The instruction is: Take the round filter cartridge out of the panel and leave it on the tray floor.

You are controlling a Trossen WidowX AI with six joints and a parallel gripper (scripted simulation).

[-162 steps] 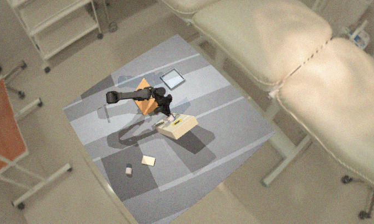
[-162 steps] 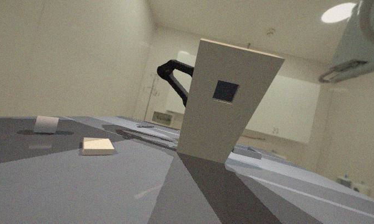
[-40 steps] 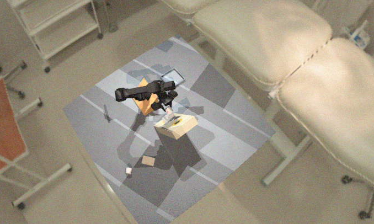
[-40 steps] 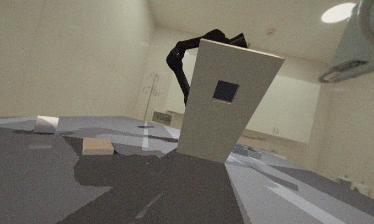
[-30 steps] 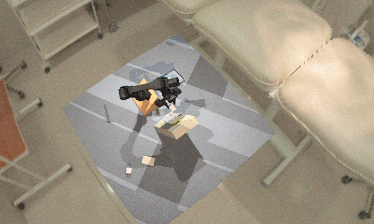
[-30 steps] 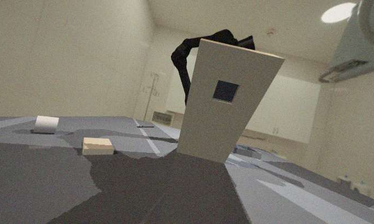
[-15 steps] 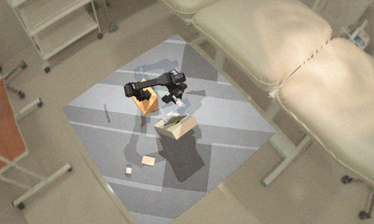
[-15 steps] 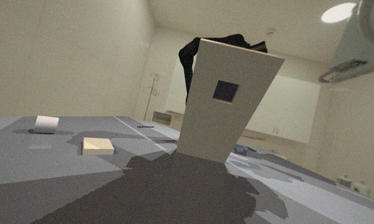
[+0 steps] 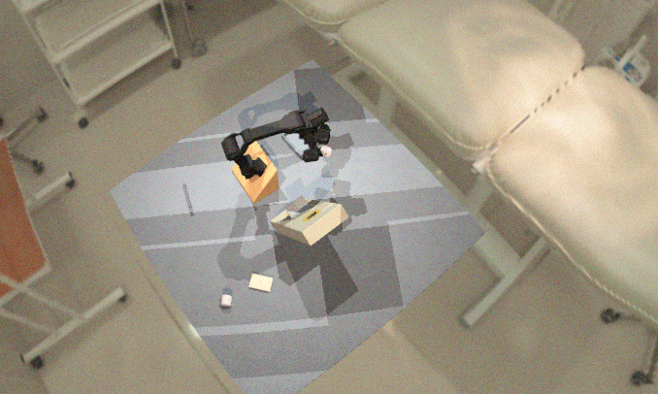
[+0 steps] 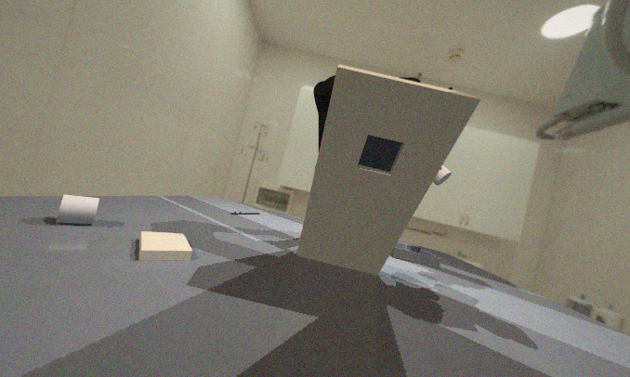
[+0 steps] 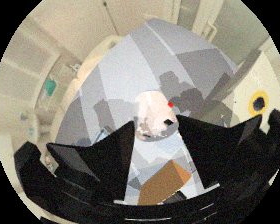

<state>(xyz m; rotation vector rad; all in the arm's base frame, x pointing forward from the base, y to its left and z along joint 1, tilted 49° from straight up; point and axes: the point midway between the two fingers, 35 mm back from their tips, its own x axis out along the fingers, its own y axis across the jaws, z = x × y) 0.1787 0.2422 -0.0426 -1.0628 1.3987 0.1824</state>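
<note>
The square tray lies 26 cm below my gripper tip, 22 cm behind it and 8 cm to the left of it. Round my gripper tip: service panel 21 cm to the right, 15 cm ahead, 10 cm below; then round filter cartridge right at my gripper tip; then flat block 50 cm to the right, 26 cm below, 21 cm ahead.
</note>
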